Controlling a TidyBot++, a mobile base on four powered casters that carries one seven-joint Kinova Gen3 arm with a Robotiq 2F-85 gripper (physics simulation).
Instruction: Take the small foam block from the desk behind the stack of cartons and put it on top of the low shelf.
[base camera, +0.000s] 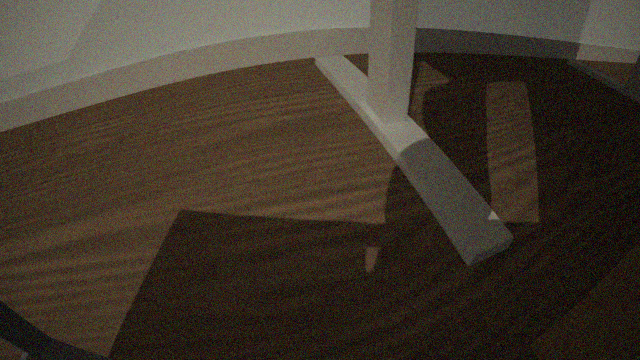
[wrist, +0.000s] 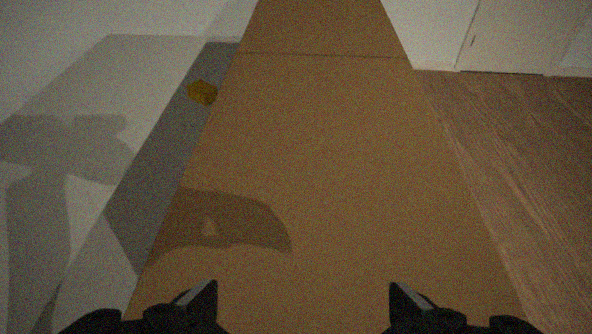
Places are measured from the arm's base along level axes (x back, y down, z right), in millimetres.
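Pixels of known places: gripper, fingertip midpoint: (wrist: 302, 301).
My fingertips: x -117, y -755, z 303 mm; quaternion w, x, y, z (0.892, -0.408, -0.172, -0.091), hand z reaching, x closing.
Ahead of a thing's pixels: the offset from my fingertips to its top centre. "spot": to the spot under its first point. Level surfaces: height alone.
The small foam block @(dx -641, dy +387, dz +659 mm) (wrist: 202, 92) is dark yellow and lies on the pale desk @(dy +432 mm) (wrist: 165, 55) in the upper left of the wrist view, in the cartons' shadow. Its right side is close to the edge of the stack of cartons (wrist: 325, 145), which fills the middle of that view and may hide part of it. My gripper (wrist: 302, 301) is open and empty, with its fingers wide apart above the brown cardboard at the bottom of the wrist view. The low shelf cannot be made out in either view.
In the base camera view, a white desk leg @(spot: dx -522, dy +1011, dz -217 mm) (base camera: 391, 65) stands on a long foot (base camera: 445, 185) on the wooden floor @(dy +1152 mm) (base camera: 225, 160), in front of a wall. In the wrist view, wooden floor (wrist: 530, 150) and a pale door (wrist: 515, 35) lie to the right of the cartons.
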